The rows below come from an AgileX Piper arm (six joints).
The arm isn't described. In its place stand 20 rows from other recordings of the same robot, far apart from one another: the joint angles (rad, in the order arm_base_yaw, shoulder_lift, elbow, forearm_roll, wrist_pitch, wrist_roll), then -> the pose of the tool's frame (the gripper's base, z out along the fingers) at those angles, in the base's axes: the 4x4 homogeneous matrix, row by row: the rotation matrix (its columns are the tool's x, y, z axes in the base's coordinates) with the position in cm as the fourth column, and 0 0 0 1 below.
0.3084 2.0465 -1.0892 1.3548 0.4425 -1.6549 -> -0.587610 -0.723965 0.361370 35.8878; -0.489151 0.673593 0.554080 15.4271; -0.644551 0.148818 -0.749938 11.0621; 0 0 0 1
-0.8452 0.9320 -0.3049 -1.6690 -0.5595 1.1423 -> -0.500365 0.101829 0.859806 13.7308; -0.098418 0.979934 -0.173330 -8.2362; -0.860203 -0.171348 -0.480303 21.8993; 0 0 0 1
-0.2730 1.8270 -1.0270 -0.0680 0.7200 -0.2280 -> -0.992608 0.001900 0.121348 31.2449; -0.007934 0.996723 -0.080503 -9.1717; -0.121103 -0.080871 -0.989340 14.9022; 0 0 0 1
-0.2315 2.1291 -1.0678 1.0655 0.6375 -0.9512 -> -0.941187 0.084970 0.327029 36.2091; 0.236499 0.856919 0.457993 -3.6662; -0.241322 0.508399 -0.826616 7.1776; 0 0 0 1
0.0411 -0.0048 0.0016 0.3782 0.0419 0.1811 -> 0.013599 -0.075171 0.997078 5.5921; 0.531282 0.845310 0.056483 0.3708; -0.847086 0.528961 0.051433 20.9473; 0 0 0 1
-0.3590 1.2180 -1.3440 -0.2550 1.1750 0.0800 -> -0.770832 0.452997 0.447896 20.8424; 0.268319 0.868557 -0.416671 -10.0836; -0.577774 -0.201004 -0.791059 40.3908; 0 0 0 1
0.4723 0.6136 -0.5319 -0.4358 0.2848 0.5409 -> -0.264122 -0.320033 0.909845 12.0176; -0.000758 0.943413 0.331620 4.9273; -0.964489 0.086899 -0.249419 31.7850; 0 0 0 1
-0.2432 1.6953 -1.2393 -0.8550 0.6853 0.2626 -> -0.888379 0.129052 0.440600 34.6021; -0.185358 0.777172 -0.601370 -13.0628; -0.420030 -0.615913 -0.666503 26.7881; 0 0 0 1
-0.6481 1.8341 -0.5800 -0.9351 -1.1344 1.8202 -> -0.198297 0.159205 0.967126 27.1012; 0.977159 0.109038 0.182405 -12.1973; -0.076414 0.981206 -0.177191 14.7560; 0 0 0 1
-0.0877 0.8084 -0.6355 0.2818 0.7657 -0.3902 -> -0.715527 -0.177680 0.675612 14.5751; -0.117749 0.983952 0.134065 0.4790; -0.688591 0.016374 -0.724966 28.8368; 0 0 0 1
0.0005 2.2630 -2.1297 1.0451 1.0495 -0.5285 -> -0.778167 -0.408510 0.477048 50.4875; 0.118567 0.650352 0.750322 6.8510; -0.616764 0.640438 -0.457647 28.4519; 0 0 0 1
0.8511 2.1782 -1.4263 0.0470 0.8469 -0.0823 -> -0.618617 -0.785587 0.012864 26.7347; -0.783287 0.617921 0.068079 30.9865; -0.061431 0.032039 -0.997597 10.4704; 0 0 0 1
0.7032 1.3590 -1.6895 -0.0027 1.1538 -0.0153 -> -0.501481 -0.653573 0.566885 20.3121; -0.446633 0.756738 0.477354 17.1906; -0.740969 -0.013806 -0.671397 46.7926; 0 0 0 1
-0.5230 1.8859 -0.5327 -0.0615 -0.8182 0.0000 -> -0.395017 0.447746 0.802175 26.3985; 0.179255 0.893971 -0.410712 -14.7489; -0.901016 -0.018445 -0.433394 10.7496; 0 0 0 1
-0.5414 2.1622 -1.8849 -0.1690 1.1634 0.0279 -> -0.856514 0.504848 0.107296 38.6746; 0.469405 0.848392 -0.244722 -24.8962; -0.214577 -0.159243 -0.963638 22.2426; 0 0 0 1
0.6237 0.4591 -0.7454 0.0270 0.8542 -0.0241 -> -0.371392 -0.600950 0.707762 5.5797; -0.275057 0.799278 0.534320 4.2428; -0.886799 0.003767 -0.462141 35.2669; 0 0 0 1
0.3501 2.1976 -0.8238 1.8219 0.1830 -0.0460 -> -0.198238 0.950495 0.239293 29.2616; 0.952680 0.129452 0.275033 12.3923; 0.230440 0.282492 -0.931180 0.9804; 0 0 0 1
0.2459 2.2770 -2.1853 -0.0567 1.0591 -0.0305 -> -0.833245 -0.268820 0.483154 49.3516; -0.269114 0.960538 0.070318 11.9226; -0.482991 -0.071431 -0.872707 25.4240; 0 0 0 1
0.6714 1.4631 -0.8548 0.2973 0.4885 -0.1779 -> -0.710866 -0.616132 0.339191 21.5996; -0.455741 0.770842 0.445088 18.7595; -0.535696 0.161814 -0.828762 22.6734; 0 0 0 1
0.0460 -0.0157 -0.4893 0.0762 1.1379 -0.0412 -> -0.516533 -0.109667 0.849215 -0.9823; -0.032948 0.993576 0.108269 0.5843; -0.855633 0.027945 -0.516828 26.8354; 0 0 0 1
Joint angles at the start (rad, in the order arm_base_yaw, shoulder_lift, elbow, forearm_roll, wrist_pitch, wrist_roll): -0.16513 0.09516 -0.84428 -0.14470 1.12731 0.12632
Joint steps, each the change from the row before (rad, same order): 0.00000 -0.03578 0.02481 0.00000 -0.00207 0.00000; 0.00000 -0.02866 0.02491 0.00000 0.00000 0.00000; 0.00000 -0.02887 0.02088 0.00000 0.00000 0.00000; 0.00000 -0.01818 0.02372 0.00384 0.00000 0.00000; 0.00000 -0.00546 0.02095 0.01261 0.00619 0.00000; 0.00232 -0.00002 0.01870 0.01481 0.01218 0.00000; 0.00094 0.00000 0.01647 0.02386 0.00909 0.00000; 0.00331 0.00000 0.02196 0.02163 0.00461 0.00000; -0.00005 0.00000 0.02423 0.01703 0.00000 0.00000; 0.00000 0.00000 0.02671 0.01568 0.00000 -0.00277; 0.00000 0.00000 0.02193 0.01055 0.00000 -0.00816
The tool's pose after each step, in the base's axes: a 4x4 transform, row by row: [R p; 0 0 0 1], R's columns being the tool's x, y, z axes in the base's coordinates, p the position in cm. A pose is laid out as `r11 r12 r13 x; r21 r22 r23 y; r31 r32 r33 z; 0 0 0 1`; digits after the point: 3 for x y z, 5 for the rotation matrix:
-0.24801 0.30292 0.92018 -4.458; 0.10522 0.95266 -0.28526 -0.457; -0.96303 0.02607 -0.26814 35.640; 0 0 0 1
-0.24444 0.30283 0.92116 -4.669; 0.10463 0.95267 -0.28542 -0.422; -0.96400 0.02661 -0.26456 34.925; 0 0 0 1
-0.23684 0.30261 0.92322 -4.934; 0.10336 0.95271 -0.28576 -0.378; -0.96604 0.02774 -0.25691 34.299; 0 0 0 1
-0.24202 0.29999 0.92273 -4.893; 0.10594 0.95349 -0.28221 -0.353; -0.96447 0.02945 -0.26254 33.652; 0 0 0 1
-0.26209 0.29215 0.91976 -4.629; 0.11563 0.95572 -0.27062 -0.296; -0.95809 0.03543 -0.28426 33.068; 0 0 0 1
-0.29079 0.28155 0.91443 -4.314; 0.12747 0.95861 -0.25461 -0.241; -0.94826 0.04252 -0.31464 32.504; 0 0 0 1
-0.31431 0.26574 0.91137 -4.024; 0.14196 0.96238 -0.23166 -0.097; -0.93865 0.05656 -0.34021 32.014; 0 0 0 1
-0.33921 0.24945 0.90704 -3.650; 0.15412 0.96591 -0.20800 0.011; -0.92800 0.06924 -0.36609 31.426; 0 0 0 1
-0.36138 0.23968 0.90108 -3.249; 0.16468 0.96761 -0.19133 0.090; -0.91776 0.07925 -0.38915 30.816; 0 0 0 1
-0.38621 0.23040 0.89317 -2.830; 0.17227 0.96928 -0.17554 0.155; -0.90618 0.08607 -0.41404 30.136; 0 0 0 1
-0.40765 0.22216 0.88570 -2.505; 0.17179 0.97129 -0.16457 0.192; -0.89683 0.08507 -0.43411 29.572; 0 0 0 1

